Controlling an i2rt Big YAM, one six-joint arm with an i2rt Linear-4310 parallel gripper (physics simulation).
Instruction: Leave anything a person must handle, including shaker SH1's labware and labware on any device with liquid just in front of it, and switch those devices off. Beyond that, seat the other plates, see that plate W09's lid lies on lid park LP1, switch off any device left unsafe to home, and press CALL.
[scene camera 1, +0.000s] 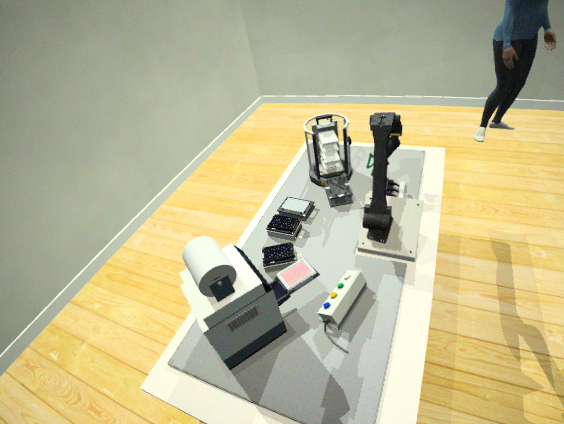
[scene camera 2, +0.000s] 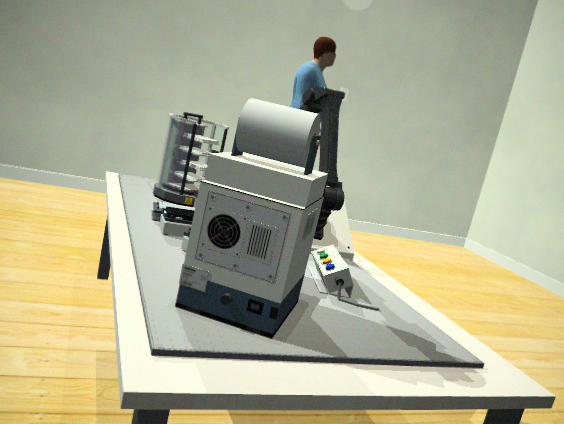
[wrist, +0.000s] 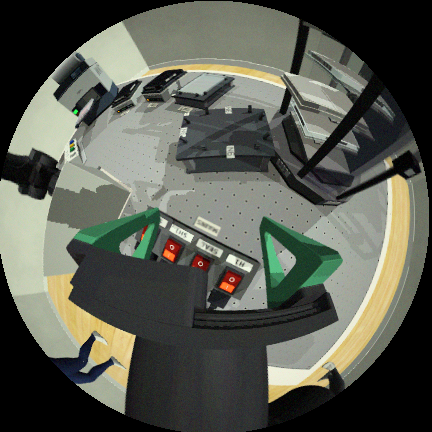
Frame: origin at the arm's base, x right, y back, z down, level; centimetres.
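Seen in the pictures: gripper, fingertip midpoint: (scene camera 1: 369, 171) (wrist: 209, 217); arm's base, origin of the base link: (scene camera 1: 380, 227) (wrist: 74, 195).
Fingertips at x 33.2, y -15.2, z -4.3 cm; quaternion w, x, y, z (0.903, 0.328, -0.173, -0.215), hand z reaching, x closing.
Offsets run from my fingertips to a thing's top centre. "pt": to the spot under its first point.
My gripper (wrist: 209, 217) is open and empty above the MAINS switch strip {pt dx -4.1, dy +3.3, dz +8.5 cm} (wrist: 185, 227). The SH1 rocker {pt dx -3.6, dy +7.3, dz +7.5 cm} (wrist: 171, 250) and H1 rocker {pt dx +6.2, dy +5.7, dz +7.5 cm} (wrist: 230, 281) glow orange; the SEAL rocker {pt dx +1.2, dy +6.0, dz +7.3 cm} (wrist: 200, 263) looks unlit. Another rocker is partly hidden by the left finger. Two black plates {dx -42.3, dy -28.9, dz +5.6 cm} (scene camera 1: 284, 225) {dx -59.9, dy -21.8, dz +5.6 cm} (scene camera 1: 279, 254) sit on small devices. A pale-topped flat piece {dx -26.6, dy -30.6, dz +8.2 cm} (scene camera 1: 296, 206) (wrist: 205, 85) lies beside them. A pink plate {dx -70.7, dy -6.2, dz -0.6 cm} (scene camera 1: 297, 275) is on the tray of the sealer {dx -94.1, dy -18.2, dz -33.1 cm} (scene camera 1: 245, 320) (scene camera 2: 250, 230) (wrist: 87, 85). The button box {dx -69.1, dy +11.7, dz +4.1 cm} (scene camera 1: 342, 299) (scene camera 2: 332, 267) (wrist: 72, 149) has coloured buttons. W09, LP1 and plate seating cannot be read.
A dark pegged stand (scene camera 1: 339, 192) (wrist: 225, 130) labelled N6 stands ahead of the switch strip. The plate carousel {dx +9.1, dy -25.8, dz -22.3 cm} (scene camera 2: 172, 194) (wrist: 341, 127) stands close beside it, with upright posts. A person (scene camera 1: 515, 60) (scene camera 2: 307, 82) stands beyond the table, behind the arm in the second scene view.
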